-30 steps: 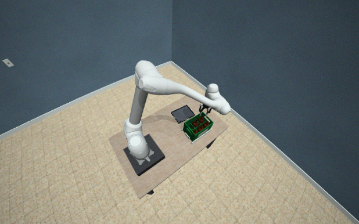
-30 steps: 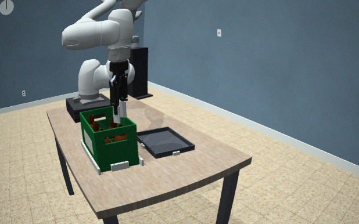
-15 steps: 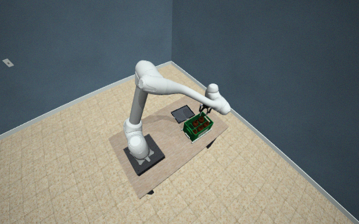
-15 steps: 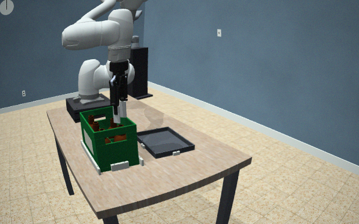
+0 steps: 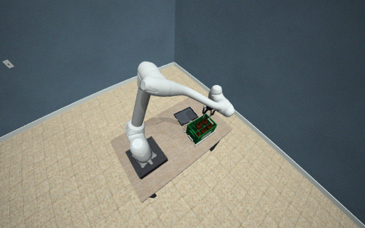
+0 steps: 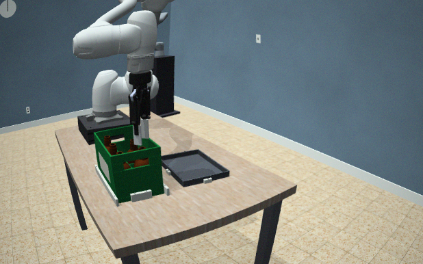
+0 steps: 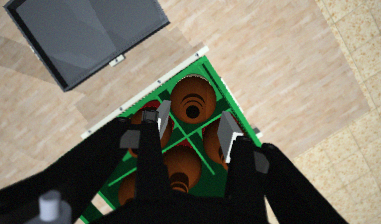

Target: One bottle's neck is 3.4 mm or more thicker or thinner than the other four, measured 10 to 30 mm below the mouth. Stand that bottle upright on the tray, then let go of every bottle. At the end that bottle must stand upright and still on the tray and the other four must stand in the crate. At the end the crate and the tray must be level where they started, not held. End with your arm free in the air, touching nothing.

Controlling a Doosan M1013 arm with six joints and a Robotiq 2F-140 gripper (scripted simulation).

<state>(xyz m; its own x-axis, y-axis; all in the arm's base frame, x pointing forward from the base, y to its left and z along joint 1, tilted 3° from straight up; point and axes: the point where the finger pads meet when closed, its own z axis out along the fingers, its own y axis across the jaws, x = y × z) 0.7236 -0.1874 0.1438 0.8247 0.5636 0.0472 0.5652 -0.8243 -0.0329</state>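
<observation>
My hand is 13 cm above the brown bottle. Also, from my hand: dark tray: 25 cm to the left, 20 cm below, 4 cm behind; then green crate: 13 cm below, 10 cm behind, 3 cm to the right.
</observation>
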